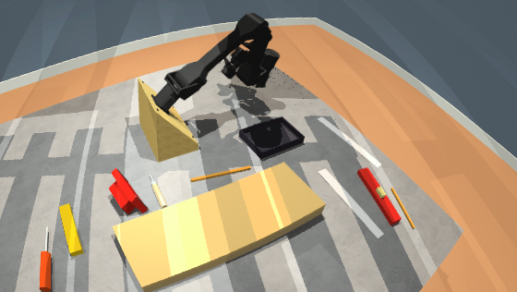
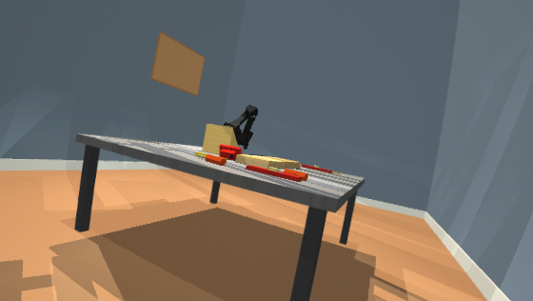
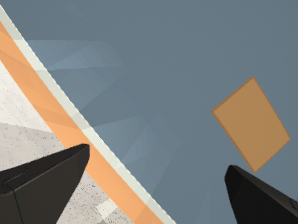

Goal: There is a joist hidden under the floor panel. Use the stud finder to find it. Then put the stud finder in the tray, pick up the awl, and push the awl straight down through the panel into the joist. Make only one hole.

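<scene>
Right now the stud finder is 560 mm to the right of my gripper tip, 510 mm ahead of it and 120 mm below it. From my gripper tip the other things lie so: awl 480 mm ahead, 450 mm to the right, 130 mm below; then dark tray 410 mm ahead, 130 mm below, 40 mm to the right; then yellow bar 740 mm to the right, 540 mm ahead, 130 mm below.
</scene>
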